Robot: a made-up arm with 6 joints.
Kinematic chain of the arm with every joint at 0, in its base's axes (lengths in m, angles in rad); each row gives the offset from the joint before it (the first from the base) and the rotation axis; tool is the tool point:
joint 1: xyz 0 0 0.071 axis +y
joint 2: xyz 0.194 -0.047 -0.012 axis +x
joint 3: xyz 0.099 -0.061 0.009 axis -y
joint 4: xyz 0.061 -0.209 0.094 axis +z
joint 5: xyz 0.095 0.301 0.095 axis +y
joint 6: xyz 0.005 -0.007 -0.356 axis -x
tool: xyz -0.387 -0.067 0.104
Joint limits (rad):
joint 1: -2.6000..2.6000
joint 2: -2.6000..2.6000
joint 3: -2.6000..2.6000
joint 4: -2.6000..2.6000
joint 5: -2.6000..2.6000
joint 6: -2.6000..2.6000
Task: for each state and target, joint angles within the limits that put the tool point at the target. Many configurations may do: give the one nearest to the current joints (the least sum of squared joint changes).
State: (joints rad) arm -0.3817 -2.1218 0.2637 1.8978 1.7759 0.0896
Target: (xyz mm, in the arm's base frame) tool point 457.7 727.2 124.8
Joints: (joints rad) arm -0.2369 -2.3690 -0.3145 2.3331 1.6325 0.0509
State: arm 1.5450 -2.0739 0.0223 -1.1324 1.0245 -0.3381
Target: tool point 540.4 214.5 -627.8
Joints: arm 0.9315 -1.8752 -0.7389 -1.5866 1.5628 -0.1047
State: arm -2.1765 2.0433 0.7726 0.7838 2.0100 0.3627
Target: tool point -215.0 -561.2 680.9
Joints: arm -2.4702 2.2299 -0.0248 0.2786 2.5030 0.3023
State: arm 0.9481 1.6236 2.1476 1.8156 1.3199 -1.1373
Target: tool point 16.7 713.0 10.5
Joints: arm 0.8918 2.3007 2.5749 1.5919 1.6648 -1.1555
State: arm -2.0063 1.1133 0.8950 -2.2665 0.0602 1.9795
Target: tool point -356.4 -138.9 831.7
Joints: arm -2.0748 1.1500 0.4061 -1.7637 -0.0258 2.0302
